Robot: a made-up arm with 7 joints.
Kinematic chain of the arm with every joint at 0, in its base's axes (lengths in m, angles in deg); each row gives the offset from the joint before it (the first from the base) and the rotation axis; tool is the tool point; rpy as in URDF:
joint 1: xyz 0 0 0.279 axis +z
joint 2: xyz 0 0 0 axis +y
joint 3: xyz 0 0 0.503 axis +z
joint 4: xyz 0.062 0 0 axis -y
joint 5: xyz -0.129 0 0.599 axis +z
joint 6: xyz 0 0 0 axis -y
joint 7: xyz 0.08 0 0 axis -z
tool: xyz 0 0 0 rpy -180 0 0
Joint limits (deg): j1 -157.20..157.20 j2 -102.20..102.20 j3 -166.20..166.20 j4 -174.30..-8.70 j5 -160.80..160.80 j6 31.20..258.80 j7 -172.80..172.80
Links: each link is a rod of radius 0.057 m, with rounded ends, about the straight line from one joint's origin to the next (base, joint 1, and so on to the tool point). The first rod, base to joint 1, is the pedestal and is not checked.
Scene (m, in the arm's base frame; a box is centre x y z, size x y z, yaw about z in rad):
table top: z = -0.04
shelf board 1: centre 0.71 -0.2 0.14 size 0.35 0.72 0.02 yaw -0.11
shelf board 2: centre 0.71 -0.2 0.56 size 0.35 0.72 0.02 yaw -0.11
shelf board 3: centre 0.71 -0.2 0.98 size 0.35 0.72 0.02 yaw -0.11
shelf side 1: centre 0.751 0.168 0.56 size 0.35 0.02 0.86 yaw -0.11
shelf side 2: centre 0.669 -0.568 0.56 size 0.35 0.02 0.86 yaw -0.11
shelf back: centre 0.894 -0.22 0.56 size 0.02 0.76 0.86 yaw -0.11
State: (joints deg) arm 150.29 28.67 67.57 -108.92 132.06 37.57 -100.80
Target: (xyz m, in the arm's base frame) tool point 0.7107 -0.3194 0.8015
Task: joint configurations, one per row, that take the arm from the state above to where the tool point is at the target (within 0.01 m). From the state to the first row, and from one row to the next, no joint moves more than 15 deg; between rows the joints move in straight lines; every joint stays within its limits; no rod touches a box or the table.
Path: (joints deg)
1: 136.18 21.38 57.46 -111.38 132.41 38.11 -100.80
2: 122.07 14.09 47.34 -113.84 132.75 38.65 -100.80
3: 107.97 6.79 37.23 -116.30 133.10 39.18 -100.80
4: 93.86 -0.50 27.12 -118.76 133.44 39.72 -100.80
5: 79.75 -7.79 17.01 -121.22 133.79 40.26 -100.80
6: 65.64 -15.08 6.89 -123.68 134.13 40.80 -100.80
7: 51.53 -22.37 -3.22 -126.14 134.48 41.34 -100.80
8: 37.42 -29.66 -13.33 -128.60 134.82 41.87 -100.80
9: 23.32 -36.96 -23.44 -131.06 135.17 42.41 -100.80
10: 9.21 -44.25 -33.56 -133.52 135.51 42.95 -100.80
11: 12.11 -31.69 -37.86 -124.67 136.66 44.55 -100.80
12: 15.02 -19.14 -42.16 -115.82 137.81 46.15 -100.80
13: 17.92 -6.58 -46.46 -106.98 138.96 47.75 -100.80
14: 20.83 5.98 -50.76 -98.13 140.11 49.36 -100.80

